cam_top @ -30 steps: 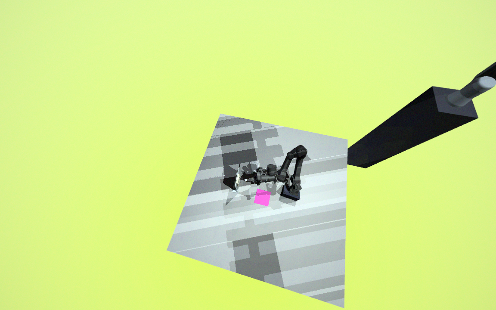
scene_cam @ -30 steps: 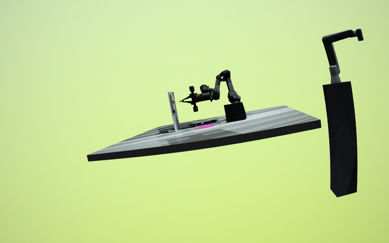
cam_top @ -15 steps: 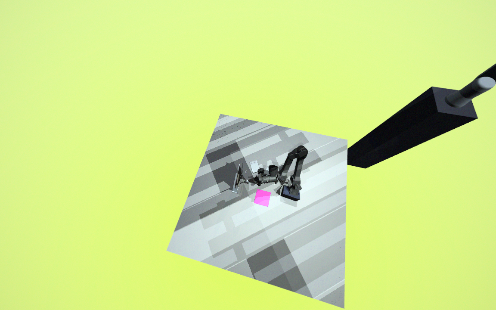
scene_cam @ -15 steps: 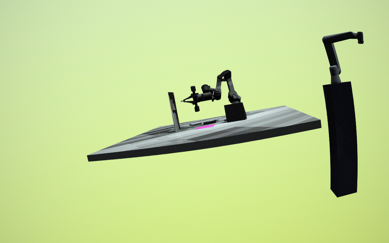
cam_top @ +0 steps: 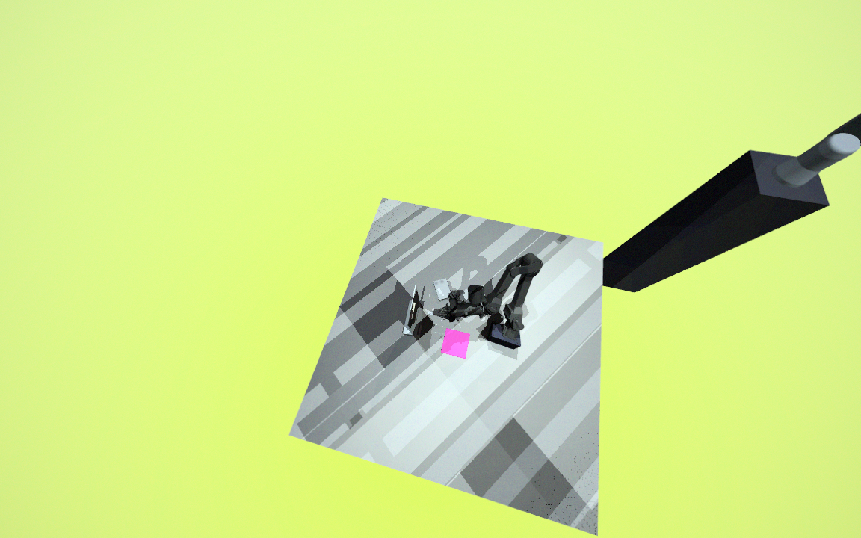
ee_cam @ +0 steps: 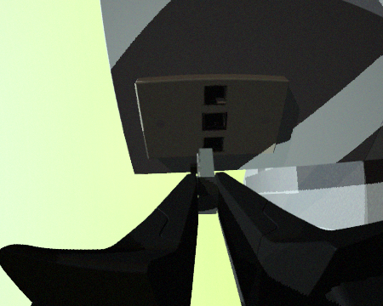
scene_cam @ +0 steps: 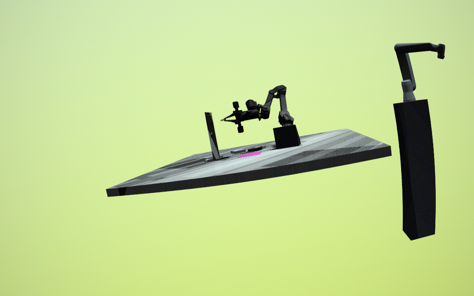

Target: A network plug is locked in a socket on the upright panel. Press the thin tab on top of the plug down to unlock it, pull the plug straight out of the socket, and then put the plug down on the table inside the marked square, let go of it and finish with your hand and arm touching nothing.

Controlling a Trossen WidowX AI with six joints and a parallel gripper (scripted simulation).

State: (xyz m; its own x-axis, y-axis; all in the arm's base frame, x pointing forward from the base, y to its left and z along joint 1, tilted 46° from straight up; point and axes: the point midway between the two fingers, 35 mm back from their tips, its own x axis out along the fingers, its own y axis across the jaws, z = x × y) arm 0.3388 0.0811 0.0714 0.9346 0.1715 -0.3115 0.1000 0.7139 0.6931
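The pink marked square is 13 cm behind my gripper tip, 7 cm to the left of it and 22 cm below it. From my gripper tip the other things lie so: upright panel 9 cm ahead, 1 cm to the left, 9 cm below; grey network plug right at my gripper tip.
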